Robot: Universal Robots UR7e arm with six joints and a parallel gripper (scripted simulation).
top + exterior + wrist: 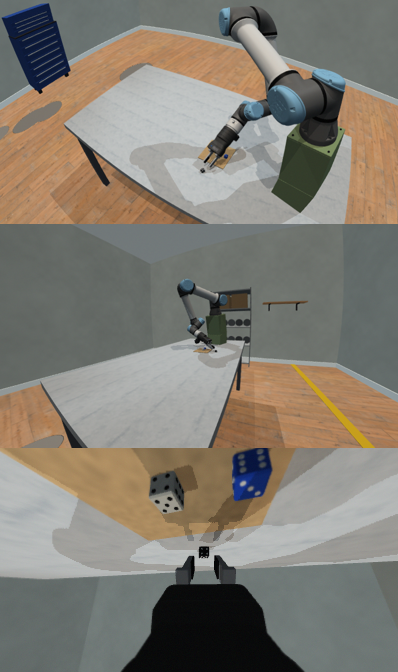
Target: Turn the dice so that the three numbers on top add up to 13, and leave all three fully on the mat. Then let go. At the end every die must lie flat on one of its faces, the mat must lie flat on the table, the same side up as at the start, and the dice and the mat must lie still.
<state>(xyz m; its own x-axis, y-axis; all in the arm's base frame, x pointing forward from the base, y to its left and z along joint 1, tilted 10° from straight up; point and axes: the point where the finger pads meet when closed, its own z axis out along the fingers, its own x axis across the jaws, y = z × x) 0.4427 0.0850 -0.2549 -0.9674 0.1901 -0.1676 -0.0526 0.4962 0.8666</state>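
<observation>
Now: hand 40 mm to the right of the black die, 30 mm above it and 10 mm short of it. Also, from my hand: blue die 90 mm to the right, 40 mm behind, 30 mm below; tan mat 90 mm to the right, 40 mm below, 10 mm ahead; white die 90 mm to the right, 30 mm below, 10 mm ahead.
</observation>
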